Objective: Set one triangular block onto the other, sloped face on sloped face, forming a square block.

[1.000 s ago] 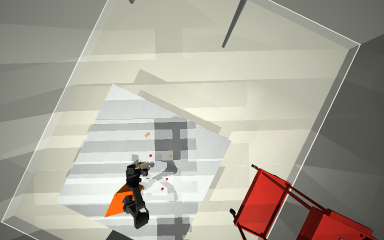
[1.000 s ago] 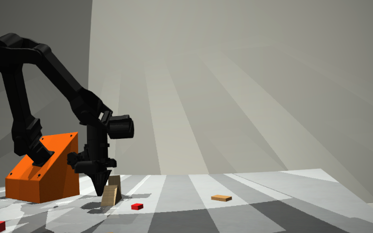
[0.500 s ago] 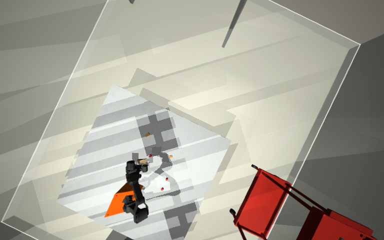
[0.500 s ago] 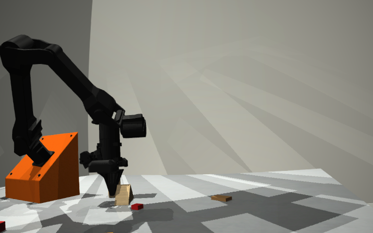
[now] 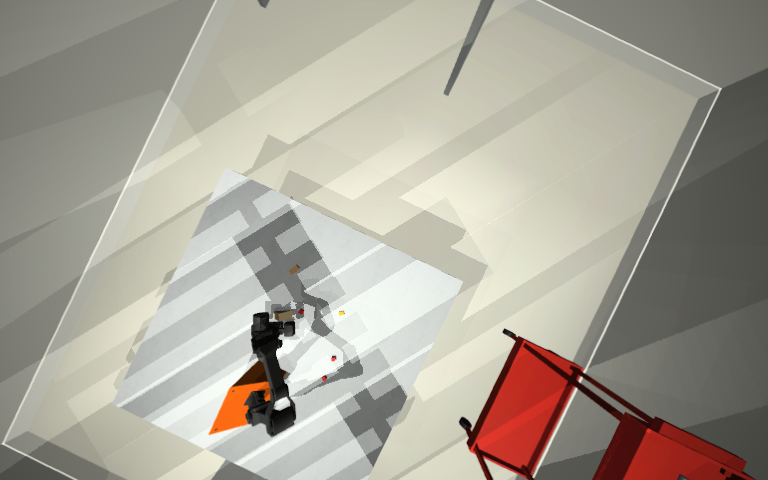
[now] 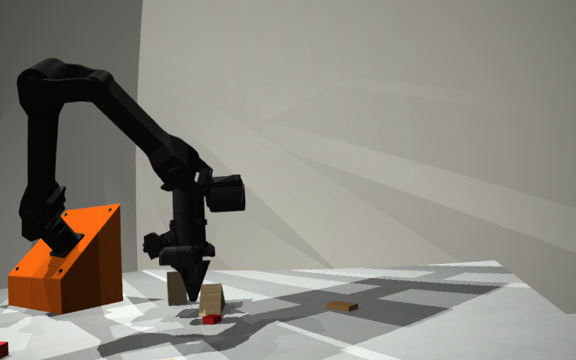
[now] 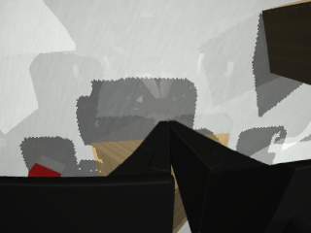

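The lighter triangular block lies 3 cm ahead of my gripper tip, 2 cm to the left of it and 1 cm above it. Round my gripper tip: darker triangular block 8 cm behind, 4 cm to the left; flat brown block 25 cm ahead, 8 cm to the left, 1 cm below; orange piece 18 cm ahead, 23 cm to the right, 1 cm below.
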